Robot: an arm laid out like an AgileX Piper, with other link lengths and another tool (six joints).
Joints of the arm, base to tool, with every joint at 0 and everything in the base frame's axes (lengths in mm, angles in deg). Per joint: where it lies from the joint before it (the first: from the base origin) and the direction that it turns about. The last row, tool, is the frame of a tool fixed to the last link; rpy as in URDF.
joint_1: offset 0 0 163.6 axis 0 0 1
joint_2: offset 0 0 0 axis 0 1 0
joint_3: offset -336.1 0 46 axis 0 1 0
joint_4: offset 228.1 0 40.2 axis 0.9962 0 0.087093
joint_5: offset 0 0 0 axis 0 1 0
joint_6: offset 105.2 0 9.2 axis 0.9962 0 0.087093
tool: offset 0.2 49 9.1 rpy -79.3 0.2 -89.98
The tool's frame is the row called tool.
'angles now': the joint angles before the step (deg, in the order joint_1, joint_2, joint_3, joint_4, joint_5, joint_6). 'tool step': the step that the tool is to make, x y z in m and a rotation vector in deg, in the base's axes. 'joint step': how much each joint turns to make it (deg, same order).
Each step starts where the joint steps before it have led.
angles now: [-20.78 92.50 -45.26 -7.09 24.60 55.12]
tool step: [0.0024 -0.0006 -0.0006 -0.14 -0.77 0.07]
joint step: [0.00 0.41 0.00 0.06 -1.19 -0.01]
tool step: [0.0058 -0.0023 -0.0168 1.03 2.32 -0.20]
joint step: [0.00 3.03 -0.01 0.00 -0.48 0.26]
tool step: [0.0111 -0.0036 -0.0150 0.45 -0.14 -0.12]
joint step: [0.01 3.56 -0.38 0.09 -3.15 0.35]
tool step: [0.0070 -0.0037 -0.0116 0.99 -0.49 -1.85]
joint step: [0.00 2.56 0.00 0.16 -2.61 2.07]
